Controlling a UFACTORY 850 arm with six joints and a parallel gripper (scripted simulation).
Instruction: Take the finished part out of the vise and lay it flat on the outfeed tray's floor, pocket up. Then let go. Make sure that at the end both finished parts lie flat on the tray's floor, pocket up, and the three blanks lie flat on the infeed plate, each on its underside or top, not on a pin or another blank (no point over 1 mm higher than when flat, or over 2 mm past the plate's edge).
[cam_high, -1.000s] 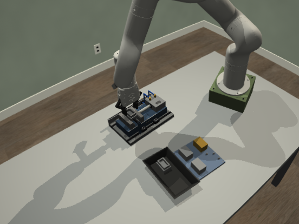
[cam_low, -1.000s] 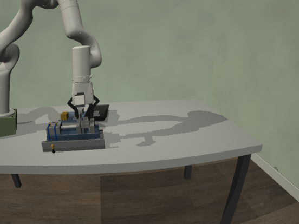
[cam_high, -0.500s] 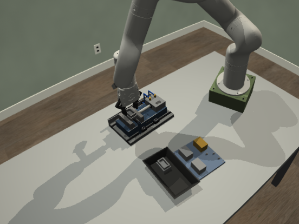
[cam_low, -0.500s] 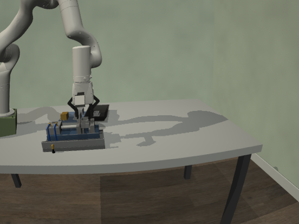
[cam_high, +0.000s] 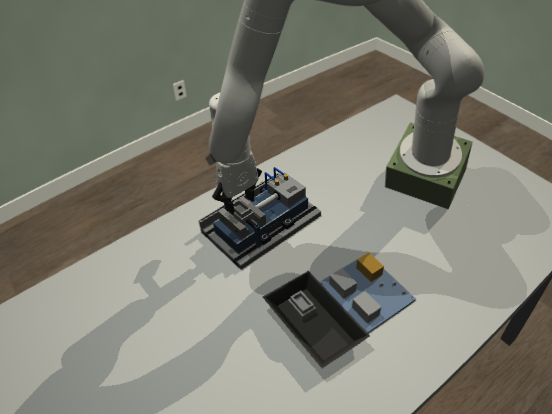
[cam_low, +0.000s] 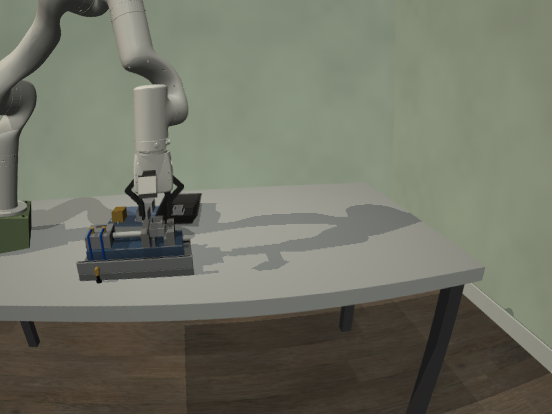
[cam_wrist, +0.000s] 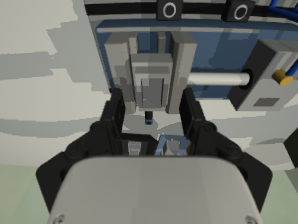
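My gripper is now 6 cm past the vise, 1 cm to the right of it and 10 cm above it. Also, from my hand: brass block (11 cm behind, 35 cm to the left, 11 cm below); then blue plate (6 cm behind, 38 cm to the left, 13 cm below).
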